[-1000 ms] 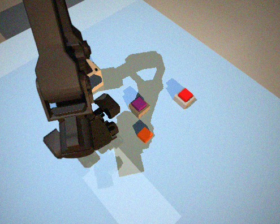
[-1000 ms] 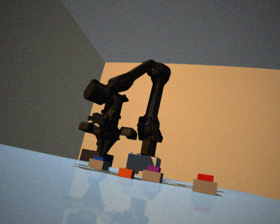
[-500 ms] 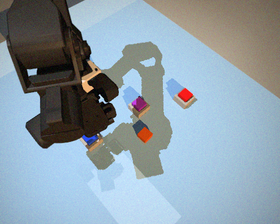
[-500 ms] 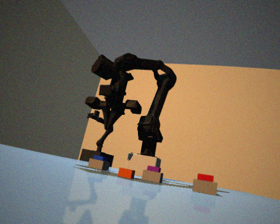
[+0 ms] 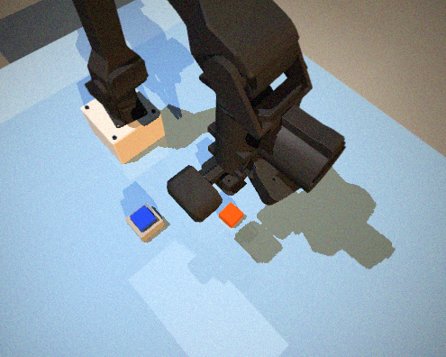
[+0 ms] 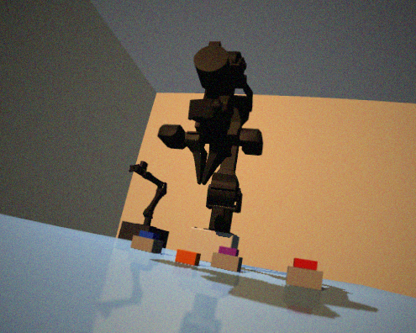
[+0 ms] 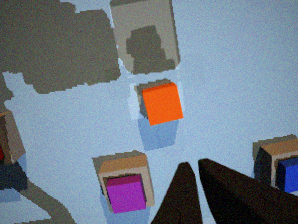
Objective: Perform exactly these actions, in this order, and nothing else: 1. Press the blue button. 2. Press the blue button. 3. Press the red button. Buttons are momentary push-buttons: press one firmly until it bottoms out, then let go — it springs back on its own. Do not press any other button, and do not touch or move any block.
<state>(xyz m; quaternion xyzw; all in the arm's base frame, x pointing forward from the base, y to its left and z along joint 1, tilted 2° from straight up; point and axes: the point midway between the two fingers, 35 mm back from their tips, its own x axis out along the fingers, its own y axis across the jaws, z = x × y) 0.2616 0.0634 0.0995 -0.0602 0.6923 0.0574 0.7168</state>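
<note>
Right now my gripper tip is 4 cm past the red button, 18 cm to the right of it and 10 cm above it. The rest, counted from my gripper tip: blue button: 7 cm behind, 13 cm to the right, 10 cm below; purple button: 8 cm behind, 4 cm to the left, 10 cm below; orange block: 12 cm below.
</note>
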